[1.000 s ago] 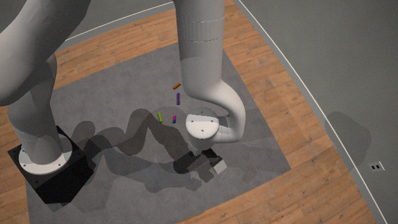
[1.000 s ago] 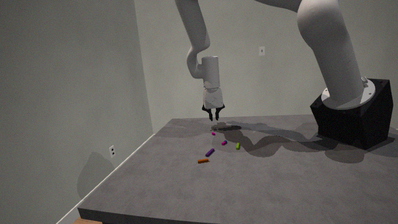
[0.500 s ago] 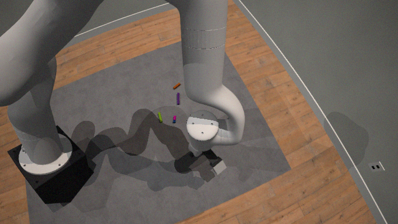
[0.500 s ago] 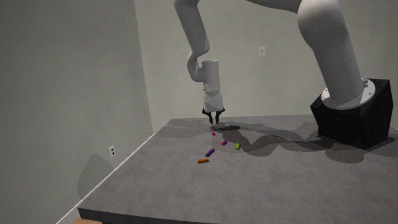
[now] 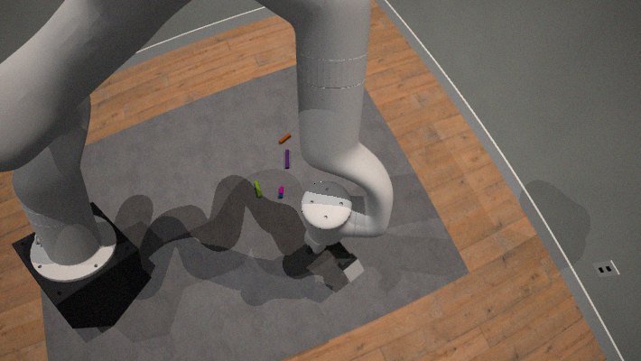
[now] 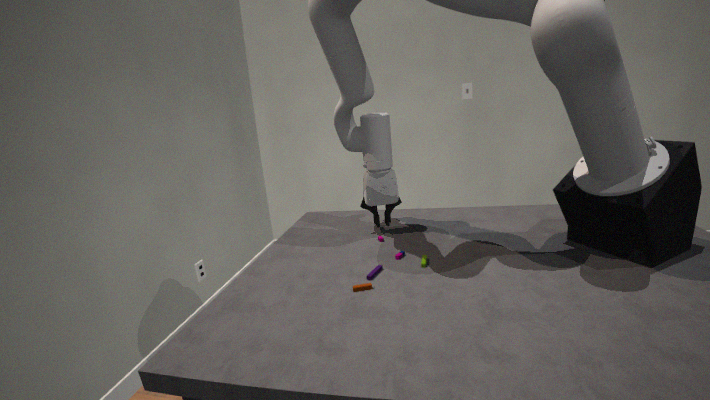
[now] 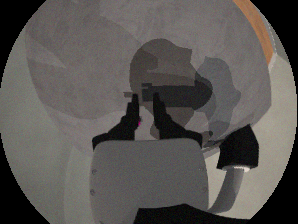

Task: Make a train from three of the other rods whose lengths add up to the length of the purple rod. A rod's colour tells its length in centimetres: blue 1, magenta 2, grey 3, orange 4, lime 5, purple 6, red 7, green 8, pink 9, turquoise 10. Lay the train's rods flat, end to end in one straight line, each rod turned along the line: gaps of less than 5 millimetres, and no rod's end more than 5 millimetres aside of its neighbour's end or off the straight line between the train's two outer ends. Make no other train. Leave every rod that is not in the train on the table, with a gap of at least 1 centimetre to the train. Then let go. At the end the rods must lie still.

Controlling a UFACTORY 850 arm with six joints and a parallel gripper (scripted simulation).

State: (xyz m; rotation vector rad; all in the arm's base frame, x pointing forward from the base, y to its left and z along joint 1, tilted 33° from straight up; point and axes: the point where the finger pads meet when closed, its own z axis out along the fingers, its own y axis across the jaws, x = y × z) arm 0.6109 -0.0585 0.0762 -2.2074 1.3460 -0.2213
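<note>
The grey rod lies 40 mm below my hand. The rest, counted from my hand: blue rod 110 mm behind, 150 mm to the left, 40 mm below; lime rod 180 mm behind, 190 mm to the left, 40 mm below; purple rod 80 mm behind, 270 mm to the left, 40 mm below.
</note>
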